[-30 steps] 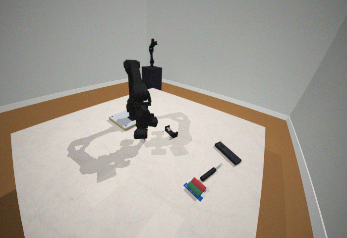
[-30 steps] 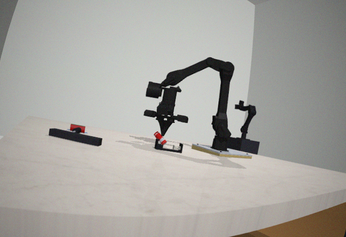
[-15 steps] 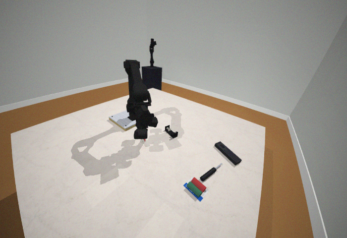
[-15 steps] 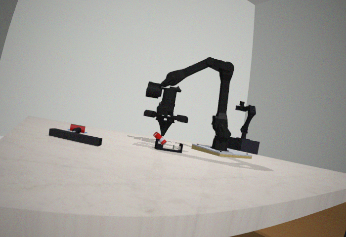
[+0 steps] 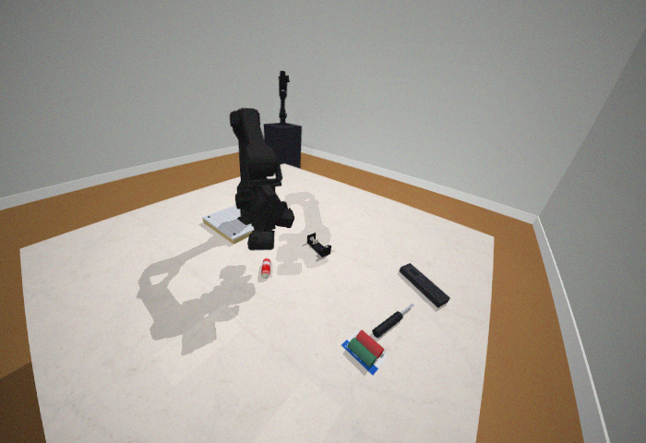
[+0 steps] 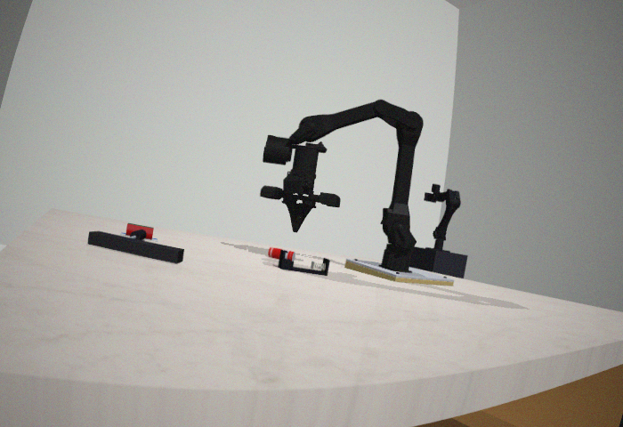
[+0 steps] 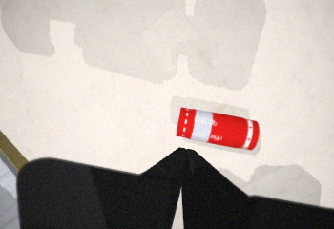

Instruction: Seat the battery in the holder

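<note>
Now: the red battery 2 cm ahead of my gripper tip, 2 cm to the right of it and 6 cm below it. From my gripper tip the other things lie so: long black bar 40 cm ahead, 27 cm to the left, 6 cm below; black-handled screwdriver 39 cm ahead, 11 cm to the left, 6 cm below.
</note>
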